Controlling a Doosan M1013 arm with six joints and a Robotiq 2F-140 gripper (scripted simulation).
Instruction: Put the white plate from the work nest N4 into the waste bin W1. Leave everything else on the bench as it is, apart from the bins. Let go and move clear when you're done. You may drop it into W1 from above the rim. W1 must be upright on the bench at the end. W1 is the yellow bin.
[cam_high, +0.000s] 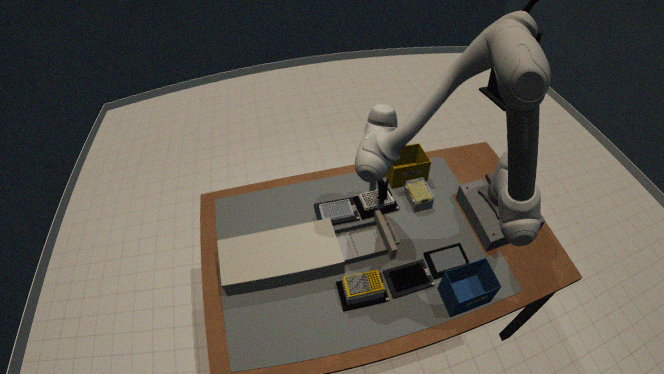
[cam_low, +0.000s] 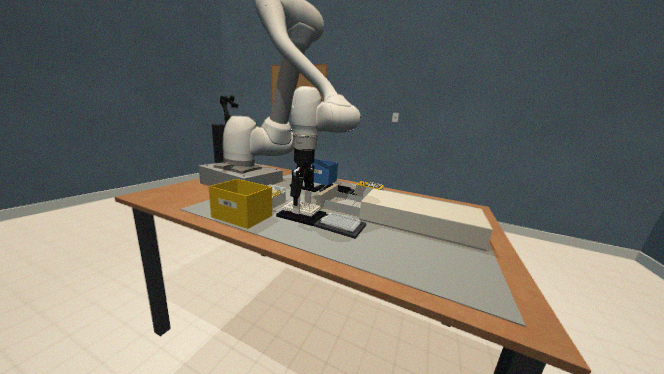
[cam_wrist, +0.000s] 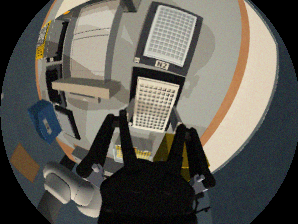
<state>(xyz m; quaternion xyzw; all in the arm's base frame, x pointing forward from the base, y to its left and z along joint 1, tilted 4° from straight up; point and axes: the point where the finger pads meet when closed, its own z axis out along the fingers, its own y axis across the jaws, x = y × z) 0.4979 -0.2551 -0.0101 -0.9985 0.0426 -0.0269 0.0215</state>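
Right now my hand is 5 cm above the black nest. The rest, counted from my hand: white plate: 2 cm below; yellow bin: 20 cm behind, 11 cm to the right, 2 cm below; pale grey plate: 17 cm ahead, 2 cm to the right, 4 cm below.
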